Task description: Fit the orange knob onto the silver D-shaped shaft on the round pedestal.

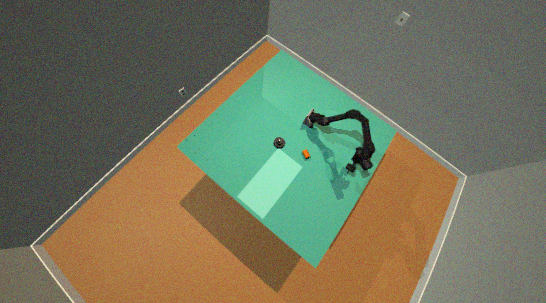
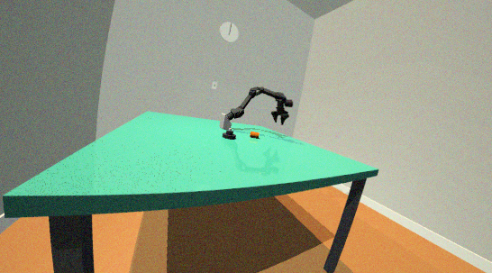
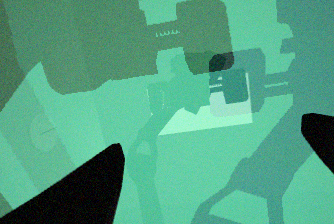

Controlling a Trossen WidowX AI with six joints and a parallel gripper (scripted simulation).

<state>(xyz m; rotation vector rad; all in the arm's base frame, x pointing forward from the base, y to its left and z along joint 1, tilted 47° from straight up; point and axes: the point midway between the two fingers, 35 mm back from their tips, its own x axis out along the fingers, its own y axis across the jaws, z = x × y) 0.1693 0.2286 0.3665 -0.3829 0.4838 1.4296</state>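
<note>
The orange knob lies 330 mm to the right of my gripper tip, 90 mm below it and 90 mm ahead of it. Also, from my gripper tip: round pedestal (540 mm to the right, 130 mm ahead, 80 mm below).
</note>
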